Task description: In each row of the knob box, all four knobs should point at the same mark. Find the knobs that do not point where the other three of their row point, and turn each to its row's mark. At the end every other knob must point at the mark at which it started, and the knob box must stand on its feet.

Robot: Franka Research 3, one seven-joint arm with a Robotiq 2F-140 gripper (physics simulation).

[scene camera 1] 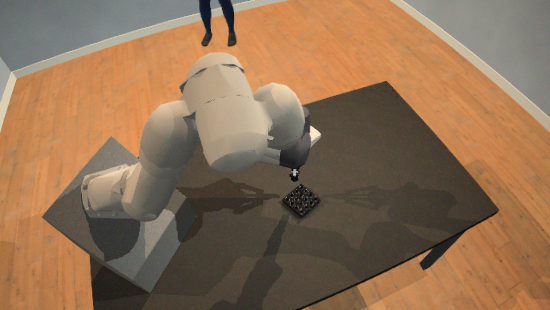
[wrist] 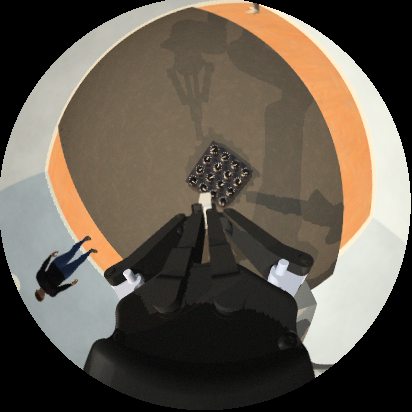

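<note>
The knob box (scene camera 1: 301,201) (wrist: 201,173) is a dark square box with rows of black knobs that carry light pointer lines. It stands upright on the dark table, turned cornerwise in scene camera 1. The knobs are too small to read their marks with certainty. My gripper (scene camera 1: 294,180) (wrist: 205,200) is shut and empty, its pale fingertips together. In scene camera 1 it hangs above the table beside the box's back left corner. In the wrist view the fingertips overlap the box's near edge and hide part of the knobs there.
The dark table (scene camera 1: 380,135) (wrist: 120,115) carries the box and shadows of the arm. The robot's grey base block (scene camera 1: 165,250) stands at the table's left. A person (scene camera 1: 217,22) (wrist: 57,272) stands on the floor beyond the table.
</note>
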